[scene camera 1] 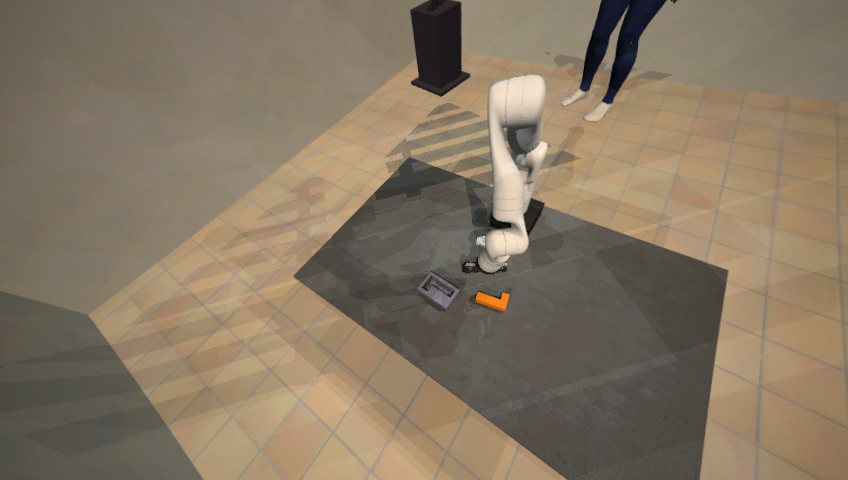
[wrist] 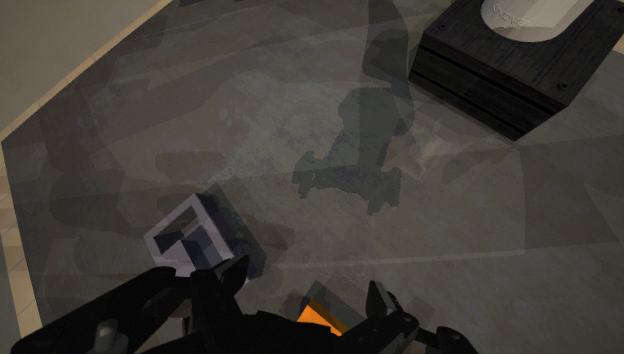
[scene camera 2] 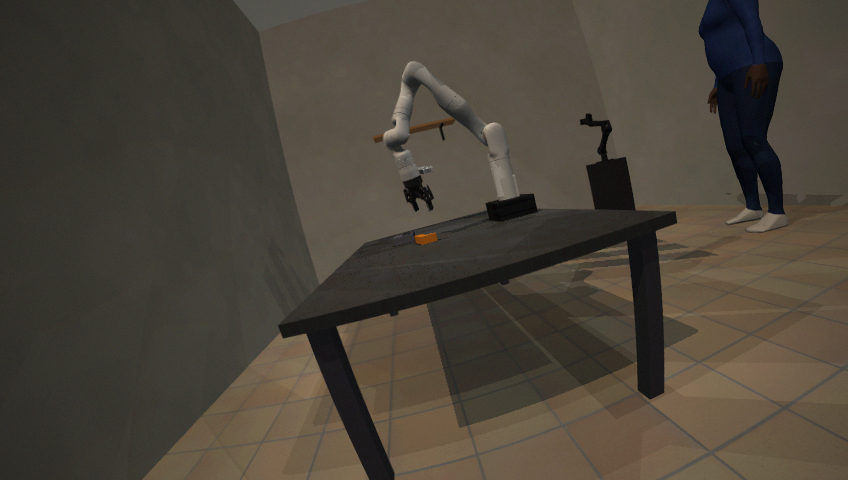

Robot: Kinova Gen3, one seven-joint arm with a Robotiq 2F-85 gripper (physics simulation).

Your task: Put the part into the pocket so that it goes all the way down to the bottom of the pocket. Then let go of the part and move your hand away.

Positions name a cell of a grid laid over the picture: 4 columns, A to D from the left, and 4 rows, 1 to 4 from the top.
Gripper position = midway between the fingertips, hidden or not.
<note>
The gripper (wrist: B4) is open and holds nothing. Also in view: an orange part (wrist: C4). Also in view: a grey pocket block (scene camera 1: C3).
The grey pocket block also shows in the wrist view (wrist: B3).
</note>
